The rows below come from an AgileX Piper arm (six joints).
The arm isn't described. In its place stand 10 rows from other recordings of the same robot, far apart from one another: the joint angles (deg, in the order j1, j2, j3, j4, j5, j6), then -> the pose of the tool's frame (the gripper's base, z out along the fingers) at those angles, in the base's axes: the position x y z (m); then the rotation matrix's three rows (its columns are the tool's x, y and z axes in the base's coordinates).
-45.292, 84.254, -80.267, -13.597, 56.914, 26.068 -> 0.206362 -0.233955 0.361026; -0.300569 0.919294 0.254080; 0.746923 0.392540 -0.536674; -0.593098 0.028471 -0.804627
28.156, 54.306, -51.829, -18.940, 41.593, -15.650 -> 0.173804 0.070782 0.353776; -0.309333 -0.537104 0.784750; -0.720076 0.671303 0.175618; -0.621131 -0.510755 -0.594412
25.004, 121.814, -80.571, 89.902, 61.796, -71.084 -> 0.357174 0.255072 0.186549; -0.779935 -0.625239 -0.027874; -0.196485 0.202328 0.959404; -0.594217 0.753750 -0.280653
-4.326, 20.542, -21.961, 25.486, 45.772, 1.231 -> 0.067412 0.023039 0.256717; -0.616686 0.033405 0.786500; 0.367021 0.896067 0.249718; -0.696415 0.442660 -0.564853
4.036, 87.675, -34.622, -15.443, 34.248, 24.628 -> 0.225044 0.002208 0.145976; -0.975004 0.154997 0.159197; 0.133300 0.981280 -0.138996; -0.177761 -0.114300 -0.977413
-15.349, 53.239, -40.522, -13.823, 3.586, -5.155 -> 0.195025 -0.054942 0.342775; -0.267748 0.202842 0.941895; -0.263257 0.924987 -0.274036; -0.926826 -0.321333 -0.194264
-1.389, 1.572, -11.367, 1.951, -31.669, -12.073 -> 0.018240 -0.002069 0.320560; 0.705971 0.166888 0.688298; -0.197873 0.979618 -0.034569; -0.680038 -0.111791 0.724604
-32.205, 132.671, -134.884, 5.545, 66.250, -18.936 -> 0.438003 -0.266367 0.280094; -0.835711 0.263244 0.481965; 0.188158 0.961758 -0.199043; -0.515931 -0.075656 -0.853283
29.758, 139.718, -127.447, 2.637, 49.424, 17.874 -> 0.468854 0.271722 0.190199; -0.855246 -0.239834 0.459384; -0.102991 0.947442 0.302898; -0.507885 0.211740 -0.834996
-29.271, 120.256, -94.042, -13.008, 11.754, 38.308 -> 0.428773 -0.245114 0.228140; -0.199582 0.674219 0.711053; 0.606024 0.655156 -0.451115; -0.770001 0.340881 -0.539350
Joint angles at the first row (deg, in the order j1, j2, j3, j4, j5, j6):
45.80, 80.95, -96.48, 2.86, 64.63, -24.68
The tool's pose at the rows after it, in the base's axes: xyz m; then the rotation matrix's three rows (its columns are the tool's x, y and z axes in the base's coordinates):
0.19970 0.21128 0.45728; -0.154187 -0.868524 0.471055; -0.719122 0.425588 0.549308; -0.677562 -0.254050 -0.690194
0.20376 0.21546 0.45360; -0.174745 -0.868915 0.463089; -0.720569 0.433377 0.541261; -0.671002 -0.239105 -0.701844
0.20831 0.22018 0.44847; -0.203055 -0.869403 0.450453; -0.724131 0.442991 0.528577; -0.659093 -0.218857 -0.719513
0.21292 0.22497 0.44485; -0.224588 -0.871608 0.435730; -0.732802 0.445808 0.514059; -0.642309 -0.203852 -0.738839
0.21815 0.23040 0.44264; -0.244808 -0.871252 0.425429; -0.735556 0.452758 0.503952; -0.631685 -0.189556 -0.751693
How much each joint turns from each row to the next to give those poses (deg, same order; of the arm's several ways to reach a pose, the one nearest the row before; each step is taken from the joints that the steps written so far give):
0.00, 1.18, -2.08, 0.00, 0.52, 0.45
0.00, 1.12, -0.47, 0.00, 0.28, 0.87
0.00, 1.33, -0.49, 0.00, 0.61, 1.12
0.00, 1.59, -1.23, 0.00, 1.26, 0.64
0.00, 1.76, -1.68, 0.00, 1.03, 0.81

